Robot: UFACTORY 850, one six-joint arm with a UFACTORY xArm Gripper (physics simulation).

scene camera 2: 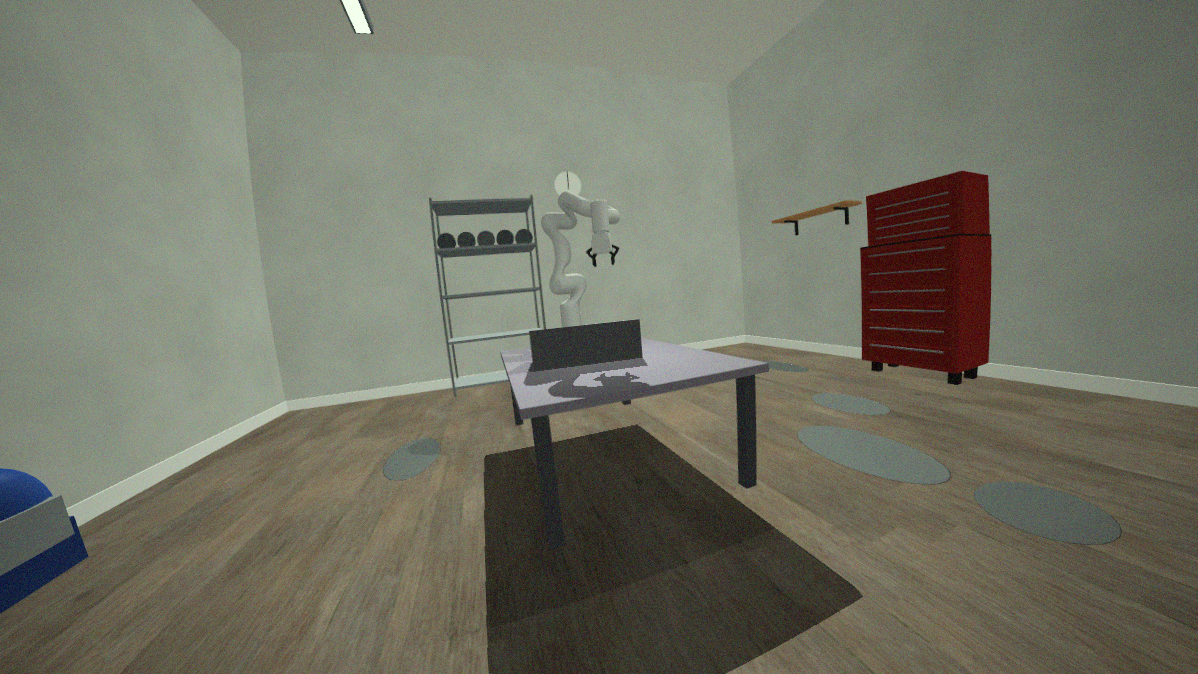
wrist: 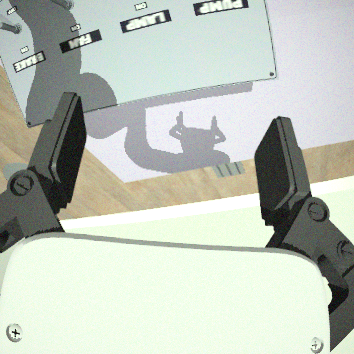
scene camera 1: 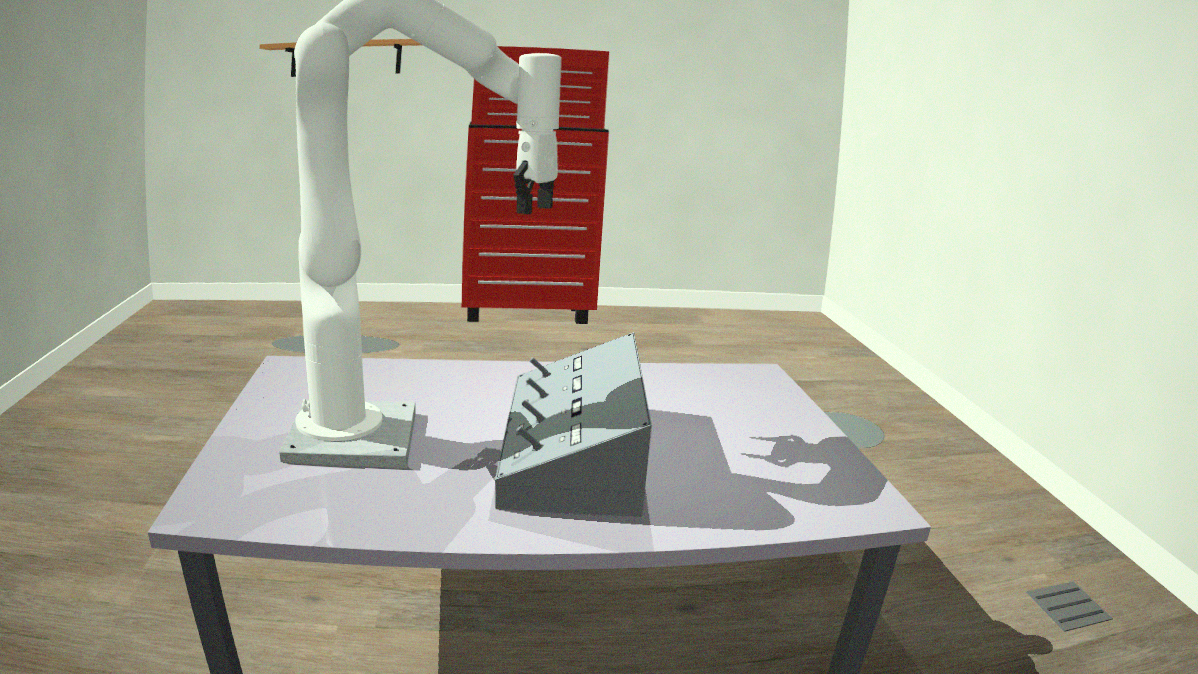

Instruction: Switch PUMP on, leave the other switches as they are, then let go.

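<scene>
A sloped switch console (scene camera 1: 578, 482) (scene camera 2: 586, 345) (wrist: 175, 55) stands on the table. Its four levers lean away from their labels, toward the arm's base, in scene camera 1. The PUMP lever (scene camera 1: 539, 367) is the farthest one there; it does not show in the wrist view. The PUMP label (scene camera 1: 577, 362) (wrist: 220, 7) is at the upper right in the wrist view, beside the LAMP label (wrist: 145, 21) and FAN label (wrist: 80, 40). My gripper (scene camera 1: 534, 207) (scene camera 2: 604, 263) (wrist: 175, 122) is open and empty, high above the console.
The arm's base plate (scene camera 1: 393, 444) is on the table (scene camera 1: 402, 528) (scene camera 2: 695, 362), left of the console in scene camera 1. A red tool cabinet (scene camera 1: 536, 293) (scene camera 2: 967, 293) stands beyond the table. A shelf rack (scene camera 2: 481, 207) stands by the wall.
</scene>
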